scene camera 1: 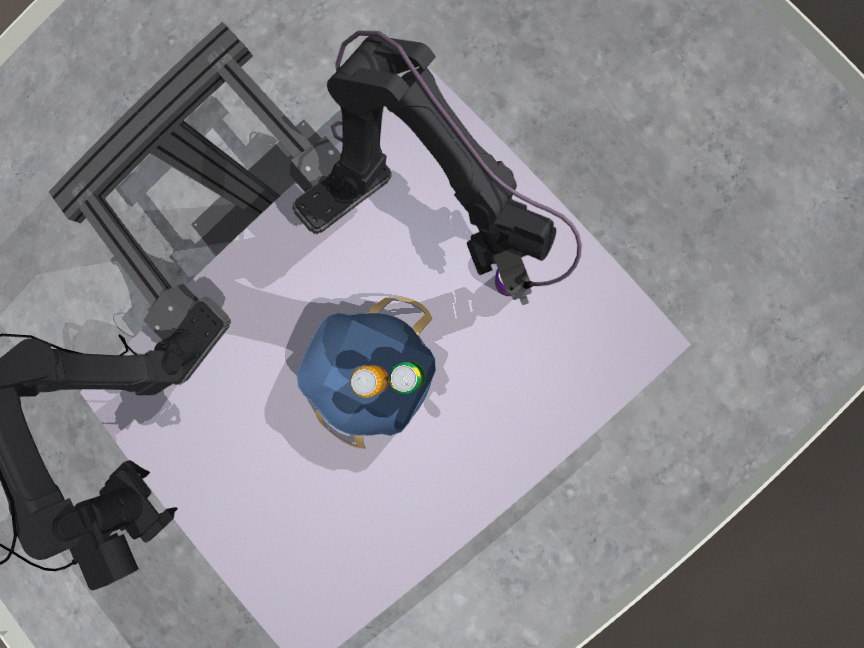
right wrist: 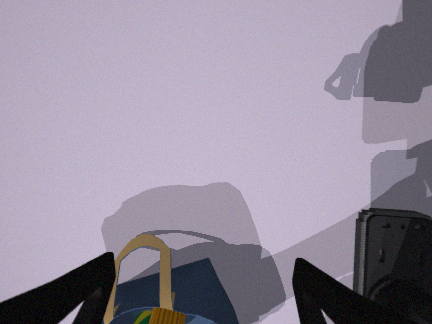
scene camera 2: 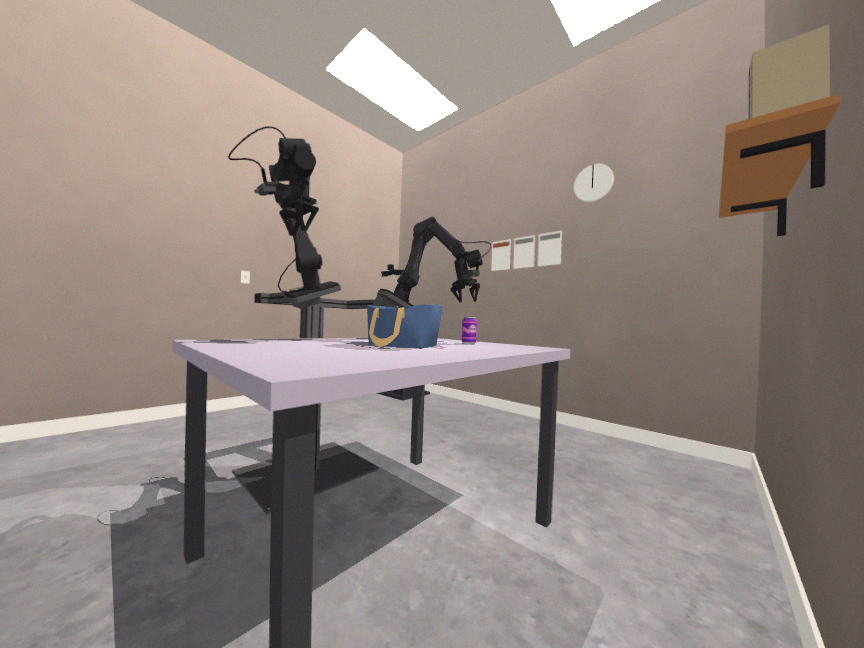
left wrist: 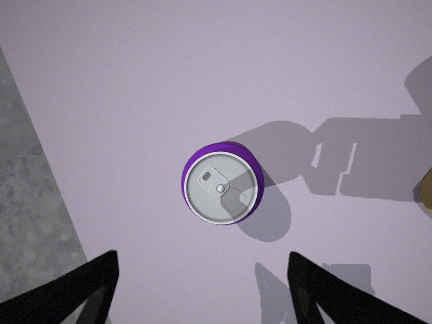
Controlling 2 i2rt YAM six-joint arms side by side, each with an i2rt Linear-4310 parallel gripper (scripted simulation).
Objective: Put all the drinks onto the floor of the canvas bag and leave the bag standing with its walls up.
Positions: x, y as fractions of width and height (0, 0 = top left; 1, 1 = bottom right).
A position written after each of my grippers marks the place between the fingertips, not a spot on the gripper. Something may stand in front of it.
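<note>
My left gripper is here (scene camera 1: 0.59, 0.40), and the left wrist view shows that same gripper (left wrist: 0.47, 0.81). As for my right gripper (scene camera 2: 0.35, 0.36), I find the gripper (right wrist: 0.47, 0.82) in its own wrist view too. There is also a blue canvas bag (scene camera 1: 0.40, 0.64), and I can see the bag (scene camera 2: 0.48, 0.50) from another camera as well.
</note>
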